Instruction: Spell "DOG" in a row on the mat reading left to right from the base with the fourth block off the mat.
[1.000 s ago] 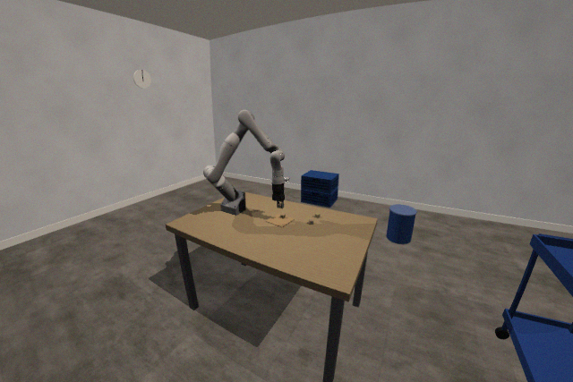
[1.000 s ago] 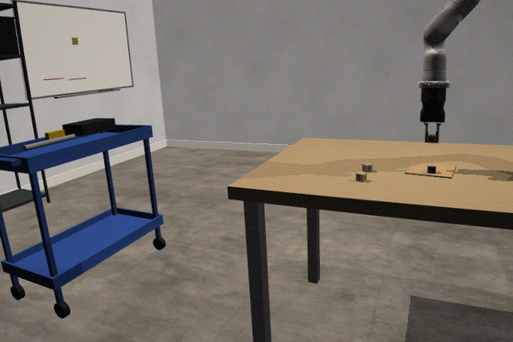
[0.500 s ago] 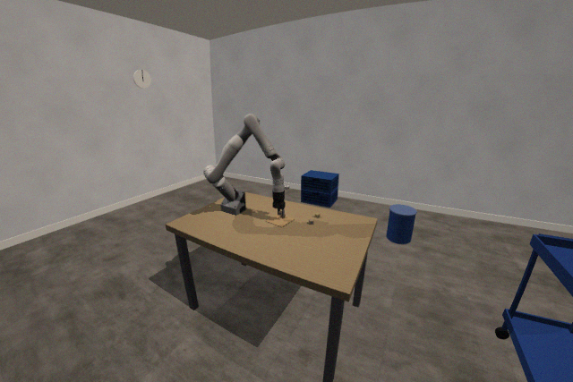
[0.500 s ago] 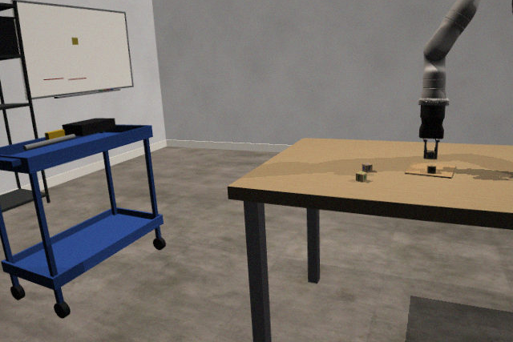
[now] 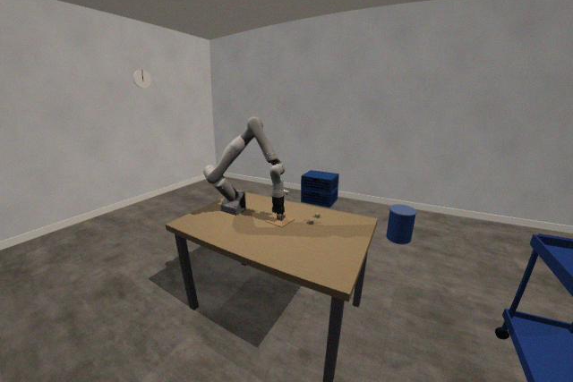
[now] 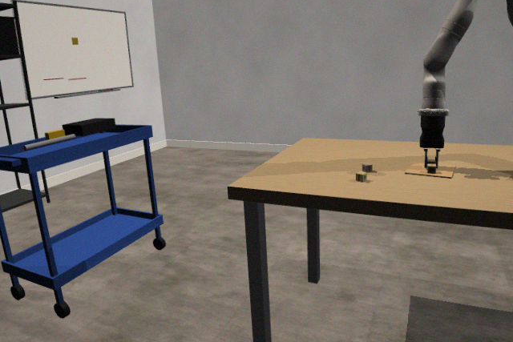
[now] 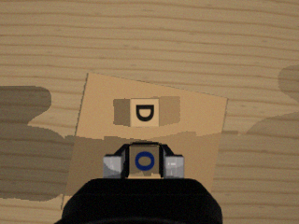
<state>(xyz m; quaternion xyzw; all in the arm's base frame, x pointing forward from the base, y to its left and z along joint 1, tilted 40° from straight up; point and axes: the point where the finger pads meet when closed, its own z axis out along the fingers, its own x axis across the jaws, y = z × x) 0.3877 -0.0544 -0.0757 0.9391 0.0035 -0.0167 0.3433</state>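
Now: hand 3 cm above the tan mat.
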